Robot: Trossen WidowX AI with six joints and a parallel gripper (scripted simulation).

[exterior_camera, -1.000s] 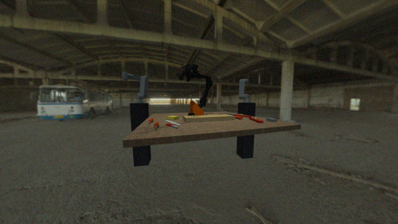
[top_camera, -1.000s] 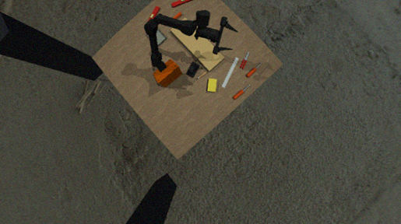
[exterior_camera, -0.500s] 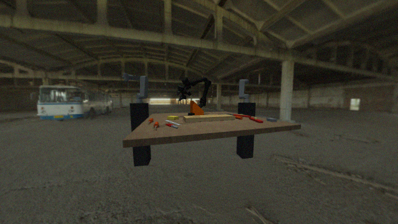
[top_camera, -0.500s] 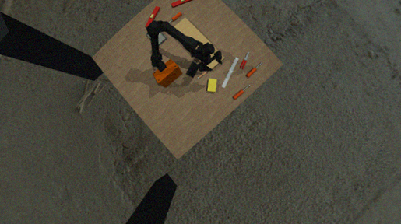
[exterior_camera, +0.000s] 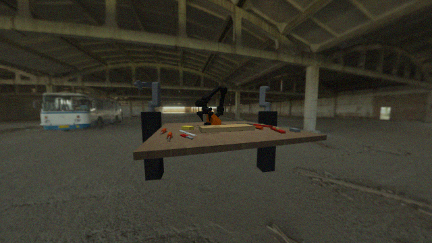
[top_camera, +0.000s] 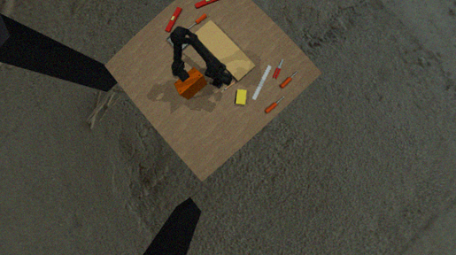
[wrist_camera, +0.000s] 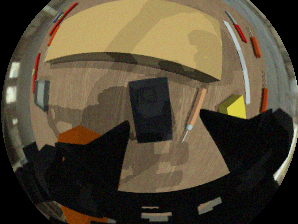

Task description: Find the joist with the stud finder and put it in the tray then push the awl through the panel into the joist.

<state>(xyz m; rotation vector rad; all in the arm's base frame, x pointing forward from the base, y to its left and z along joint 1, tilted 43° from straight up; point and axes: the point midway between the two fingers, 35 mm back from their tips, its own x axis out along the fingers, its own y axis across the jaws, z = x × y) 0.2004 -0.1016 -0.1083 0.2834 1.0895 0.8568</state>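
The green light lies 3 cm to the left of my gripper tip, 2 cm below it and 2 cm ahead of it. Round my gripper tip: awl 7 cm to the right, 7 cm below; then white ruler 24 cm ahead, 20 cm to the right, 7 cm below; then yellow stud finder 20 cm to the right, 6 cm below, 4 cm ahead.
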